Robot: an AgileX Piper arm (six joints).
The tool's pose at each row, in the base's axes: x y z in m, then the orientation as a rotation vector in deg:
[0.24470 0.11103 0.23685 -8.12 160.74 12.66]
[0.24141 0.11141 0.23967 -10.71 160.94 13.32]
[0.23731 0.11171 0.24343 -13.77 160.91 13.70]
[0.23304 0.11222 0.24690 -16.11 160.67 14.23]
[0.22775 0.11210 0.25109 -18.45 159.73 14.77]
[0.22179 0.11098 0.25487 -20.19 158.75 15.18]
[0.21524 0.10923 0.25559 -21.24 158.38 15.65]
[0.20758 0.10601 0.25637 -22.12 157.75 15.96]
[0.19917 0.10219 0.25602 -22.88 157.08 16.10]
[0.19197 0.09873 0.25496 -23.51 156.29 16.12]
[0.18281 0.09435 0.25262 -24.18 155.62 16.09]
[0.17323 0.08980 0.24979 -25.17 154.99 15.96]
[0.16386 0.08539 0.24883 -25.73 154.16 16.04]
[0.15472 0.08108 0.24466 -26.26 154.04 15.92]
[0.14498 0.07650 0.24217 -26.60 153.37 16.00]
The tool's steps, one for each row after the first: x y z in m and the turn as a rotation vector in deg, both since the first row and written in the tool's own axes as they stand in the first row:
[0.00216 0.00116 -0.00359 -0.75 0.50 -1.67]
[0.00478 0.00247 -0.00833 -1.37 0.85 -3.71]
[0.00765 0.00397 -0.01281 -2.01 0.95 -5.26]
[0.01129 0.00507 -0.01839 -2.68 0.40 -6.91]
[0.01576 0.00521 -0.02396 -3.19 -0.27 -8.18]
[0.02183 0.00439 -0.02695 -3.65 -0.43 -8.88]
[0.02904 0.00227 -0.03059 -3.99 -0.89 -9.54]
[0.03736 -0.00050 -0.03351 -4.19 -1.40 -10.13]
[0.04474 -0.00317 -0.03532 -4.31 -2.06 -10.68]
[0.05446 -0.00667 -0.03670 -4.39 -2.59 -11.25]
[0.06474 -0.01035 -0.03778 -4.44 -3.03 -12.04]
[0.07421 -0.01367 -0.04052 -4.59 -3.73 -12.54]
[0.08450 -0.01736 -0.04017 -4.57 -3.74 -12.94]
[0.09482 -0.02101 -0.04162 -4.69 -4.33 -13.28]

